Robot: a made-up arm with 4 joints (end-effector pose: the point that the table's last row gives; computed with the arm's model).
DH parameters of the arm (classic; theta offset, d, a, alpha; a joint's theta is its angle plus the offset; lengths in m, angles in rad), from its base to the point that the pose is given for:
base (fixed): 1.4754 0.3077 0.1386 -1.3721
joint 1: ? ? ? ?
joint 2: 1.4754 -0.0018 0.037 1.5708
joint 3: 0 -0.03 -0.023 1.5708
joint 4: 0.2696 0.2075 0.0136 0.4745
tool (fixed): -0.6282 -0.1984 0 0
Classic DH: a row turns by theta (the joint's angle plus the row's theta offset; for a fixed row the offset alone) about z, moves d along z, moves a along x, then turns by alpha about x.
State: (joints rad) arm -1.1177 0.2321 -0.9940 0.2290
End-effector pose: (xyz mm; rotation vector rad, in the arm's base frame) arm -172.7 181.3 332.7 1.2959 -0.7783 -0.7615
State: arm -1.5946 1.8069 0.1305 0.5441
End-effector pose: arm -141.1 101.8 309.1 2.0017 1.1463 -1.6285
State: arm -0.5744 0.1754 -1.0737 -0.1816
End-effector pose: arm -160.8 155.4 346.5 1.0790 -0.9006 -0.7483
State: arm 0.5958 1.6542 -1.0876 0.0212
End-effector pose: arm -105.5 105.3 357.1 -0.6330 -1.4864 -1.0927
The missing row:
joint 1: 0 0.1851 -0.0586 -1.7695
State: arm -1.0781 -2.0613 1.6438 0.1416
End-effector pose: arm -267.3 125.2 348.8 -0.6041 0.5280 1.0158
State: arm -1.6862 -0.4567 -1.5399 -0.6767
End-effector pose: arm -196.8 136.0 332.5 -2.4970 1.2237 1.2092
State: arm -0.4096 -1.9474 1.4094 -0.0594
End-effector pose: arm -256.5 128.6 365.9 -0.8976 0.7480 0.9284
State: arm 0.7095 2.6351 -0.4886 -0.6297
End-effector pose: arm -165.9 85.6 453.5 0.0817 1.9582 2.1580
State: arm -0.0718 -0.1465 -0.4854 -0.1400
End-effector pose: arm -178.4 157.2 363.7 0.6375 -0.2516 -0.2481
